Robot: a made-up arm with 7 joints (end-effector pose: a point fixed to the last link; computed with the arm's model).
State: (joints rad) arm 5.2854 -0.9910 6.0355 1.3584 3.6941 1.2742 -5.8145
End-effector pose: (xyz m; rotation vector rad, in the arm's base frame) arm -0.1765 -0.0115 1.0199 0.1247 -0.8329 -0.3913
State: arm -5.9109 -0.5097 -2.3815 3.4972 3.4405 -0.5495 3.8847
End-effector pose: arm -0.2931 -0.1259 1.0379 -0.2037 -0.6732 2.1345
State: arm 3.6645 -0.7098 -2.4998 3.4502 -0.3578 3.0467 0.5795
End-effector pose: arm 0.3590 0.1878 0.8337 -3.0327 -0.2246 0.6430
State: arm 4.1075 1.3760 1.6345 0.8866 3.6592 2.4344 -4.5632
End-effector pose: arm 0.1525 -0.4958 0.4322 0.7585 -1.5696 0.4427
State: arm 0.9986 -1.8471 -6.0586 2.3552 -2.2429 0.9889 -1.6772
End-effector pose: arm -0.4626 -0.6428 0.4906 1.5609 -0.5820 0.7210
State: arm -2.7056 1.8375 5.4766 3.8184 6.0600 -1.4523 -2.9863
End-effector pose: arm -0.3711 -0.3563 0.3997 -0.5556 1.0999 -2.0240
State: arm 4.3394 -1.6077 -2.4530 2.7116 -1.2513 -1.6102 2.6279
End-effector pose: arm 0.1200 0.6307 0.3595 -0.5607 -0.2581 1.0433
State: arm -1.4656 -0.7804 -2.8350 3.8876 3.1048 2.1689 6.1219
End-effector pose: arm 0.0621 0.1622 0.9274 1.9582 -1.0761 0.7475
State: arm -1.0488 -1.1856 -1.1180 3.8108 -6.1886 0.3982 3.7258
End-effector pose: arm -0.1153 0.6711 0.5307 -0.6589 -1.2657 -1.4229
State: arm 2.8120 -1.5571 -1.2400 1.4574 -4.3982 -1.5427 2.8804
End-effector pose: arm 0.4763 0.1897 0.4270 -1.8335 -2.0180 -0.2278
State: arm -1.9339 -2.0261 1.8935 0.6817 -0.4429 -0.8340 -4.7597
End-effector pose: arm 0.3973 -0.0071 0.1366 2.2037 0.1559 0.8445
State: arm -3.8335 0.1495 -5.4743 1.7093 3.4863 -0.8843 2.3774
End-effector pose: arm -0.4260 -0.0487 0.7409 0.8114 -2.1738 0.2294
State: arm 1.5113 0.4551 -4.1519 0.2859 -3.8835 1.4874 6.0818
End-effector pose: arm -0.2438 -0.1589 0.5280 0.9106 0.8135 -1.9779
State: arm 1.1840 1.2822 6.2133 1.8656 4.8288 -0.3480 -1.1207
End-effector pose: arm 0.1858 0.6315 0.1622 -0.9921 2.6200 0.9360
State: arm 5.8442 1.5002 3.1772 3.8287 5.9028 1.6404 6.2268
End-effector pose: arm 0.6354 -0.2543 0.2989 -0.2216 0.5920 -0.3375
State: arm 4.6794 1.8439 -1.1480 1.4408 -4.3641 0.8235 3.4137
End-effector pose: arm -0.4634 -0.3065 0.0772 -2.9622 0.8502 0.5966
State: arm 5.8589 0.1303 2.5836 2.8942 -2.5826 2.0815 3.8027
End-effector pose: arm 0.1374 -0.0090 1.1210 0.9555 1.7549 0.0241
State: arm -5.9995 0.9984 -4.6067 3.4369 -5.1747 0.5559 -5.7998
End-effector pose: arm 0.6564 0.0689 0.7887 0.0062 0.5172 0.2926
